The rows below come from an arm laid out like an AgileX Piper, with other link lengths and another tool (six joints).
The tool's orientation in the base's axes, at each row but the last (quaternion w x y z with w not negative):
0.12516 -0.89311 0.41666 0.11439
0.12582 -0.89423 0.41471 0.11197
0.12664 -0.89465 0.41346 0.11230
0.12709 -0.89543 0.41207 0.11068
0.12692 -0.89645 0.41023 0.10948
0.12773 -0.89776 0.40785 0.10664
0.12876 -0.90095 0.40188 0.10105
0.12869 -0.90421 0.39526 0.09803
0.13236 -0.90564 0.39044 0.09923
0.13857 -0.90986 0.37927 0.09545
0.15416 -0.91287 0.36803 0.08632
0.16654 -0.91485 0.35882 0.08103
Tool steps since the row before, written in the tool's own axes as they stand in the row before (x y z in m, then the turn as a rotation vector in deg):
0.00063 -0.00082 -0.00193 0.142 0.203 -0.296
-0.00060 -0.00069 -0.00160 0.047 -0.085 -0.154
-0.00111 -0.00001 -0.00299 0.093 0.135 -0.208
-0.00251 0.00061 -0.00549 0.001 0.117 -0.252
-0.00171 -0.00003 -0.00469 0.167 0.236 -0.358
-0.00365 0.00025 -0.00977 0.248 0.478 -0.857
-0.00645 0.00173 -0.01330 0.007 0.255 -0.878
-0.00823 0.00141 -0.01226 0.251 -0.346 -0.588
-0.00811 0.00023 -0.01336 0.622 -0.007 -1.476
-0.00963 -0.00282 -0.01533 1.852 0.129 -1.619
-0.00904 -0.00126 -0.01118 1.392 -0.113 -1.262
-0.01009 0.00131 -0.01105 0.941 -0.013 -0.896
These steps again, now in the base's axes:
0.00122 -0.00056 0.00173 -0.038 -0.322 0.209
0.00031 0.00035 0.00178 0.110 -0.029 0.142
-0.00041 -0.00016 0.00316 -0.025 -0.217 0.150
-0.00155 -0.00035 0.00586 -0.065 -0.155 0.221
-0.00064 -0.00026 0.00494 -0.040 -0.381 0.255
-0.00169 -0.00068 0.01027 -0.128 -0.749 0.668
-0.00449 -0.00078 0.01417 -0.118 -0.444 0.791
-0.00562 0.00095 0.01370 0.468 -0.129 0.541
-0.00463 0.00113 0.01489 0.538 -0.887 1.220
-0.00361 0.00332 0.01765 1.304 -1.842 0.988
-0.00508 0.00284 0.01321 1.129 -1.257 0.831
-0.00794 0.00144 0.01267 0.721 -0.909 0.586

